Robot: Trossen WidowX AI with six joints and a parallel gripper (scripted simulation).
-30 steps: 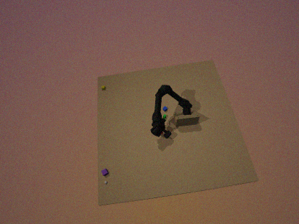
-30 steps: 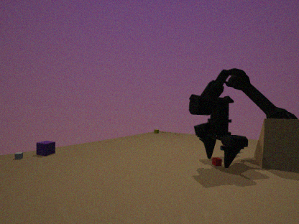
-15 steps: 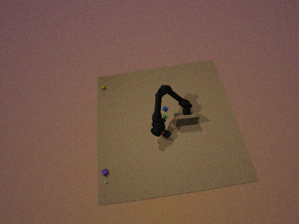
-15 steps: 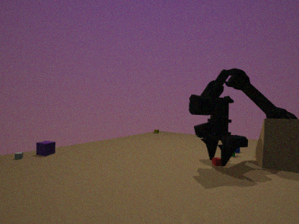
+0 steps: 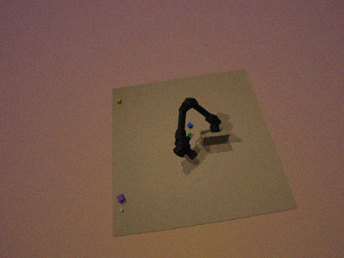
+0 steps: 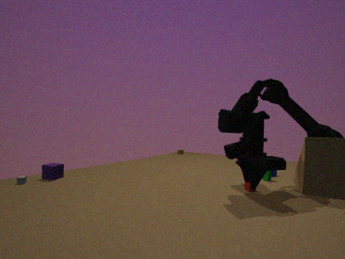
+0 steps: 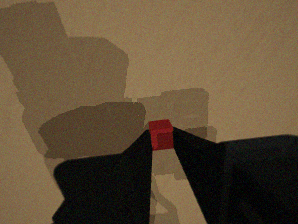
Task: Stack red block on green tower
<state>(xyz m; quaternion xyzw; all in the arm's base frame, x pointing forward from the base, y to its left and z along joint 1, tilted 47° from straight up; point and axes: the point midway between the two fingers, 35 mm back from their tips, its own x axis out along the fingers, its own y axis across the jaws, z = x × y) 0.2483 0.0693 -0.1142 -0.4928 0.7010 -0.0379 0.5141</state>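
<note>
Right now the blue block is 240 mm to the right of my gripper tip, 60 mm behind it and 10 mm above it. The rest, counted from my gripper tip: red block: right at my gripper tip; dark grey block: 250 mm to the right; purple block: 510 mm ahead, 310 mm to the left, 10 mm above.
</note>
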